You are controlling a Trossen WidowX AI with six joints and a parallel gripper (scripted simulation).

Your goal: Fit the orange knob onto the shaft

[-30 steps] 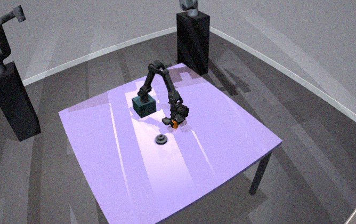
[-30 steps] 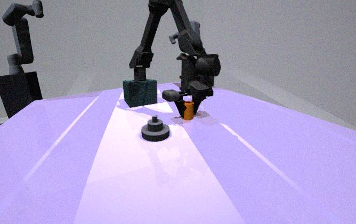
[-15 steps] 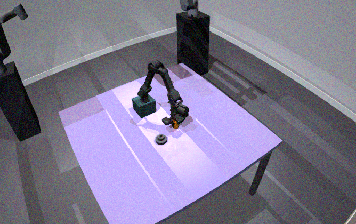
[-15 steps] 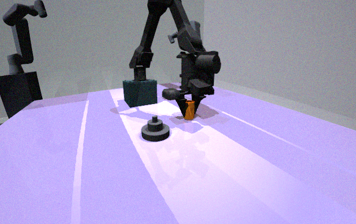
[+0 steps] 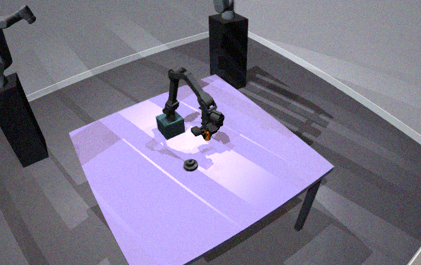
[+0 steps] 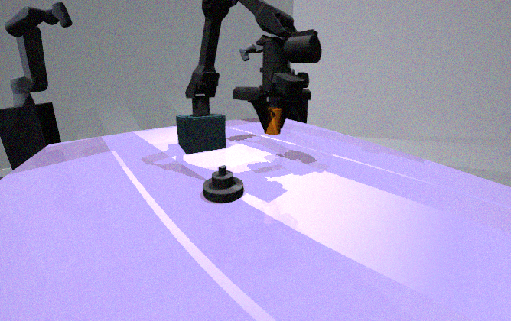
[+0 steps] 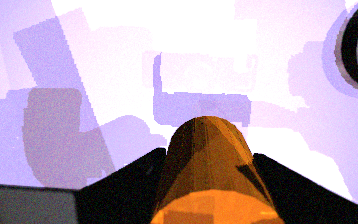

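Now: gripper tip 150 mm to the left of the dark round pedestal, 80 mm above it and 60 mm short of it. Round my gripper tip: orange knob 20 mm above.
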